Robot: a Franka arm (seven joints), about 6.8 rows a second.
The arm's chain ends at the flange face. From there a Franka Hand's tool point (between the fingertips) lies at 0.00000 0.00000 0.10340 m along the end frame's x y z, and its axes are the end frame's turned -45 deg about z.
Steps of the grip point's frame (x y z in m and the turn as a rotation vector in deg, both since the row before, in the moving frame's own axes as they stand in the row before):
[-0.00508, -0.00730, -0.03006, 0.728, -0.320, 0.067]
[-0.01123, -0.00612, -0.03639, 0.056, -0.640, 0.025]
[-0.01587, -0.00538, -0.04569, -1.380, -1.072, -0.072]
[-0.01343, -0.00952, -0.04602, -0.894, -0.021, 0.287]
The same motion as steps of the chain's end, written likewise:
[-0.00742, -0.00105, -0.03005, 0.288, -0.741, 0.067]
[-0.01138, 0.00287, -0.03638, -0.413, -0.492, 0.025]
[-0.01542, 0.00429, -0.04564, -1.734, 0.218, -0.072]
[-0.01734, 0.00159, -0.04601, -0.647, 0.617, 0.287]

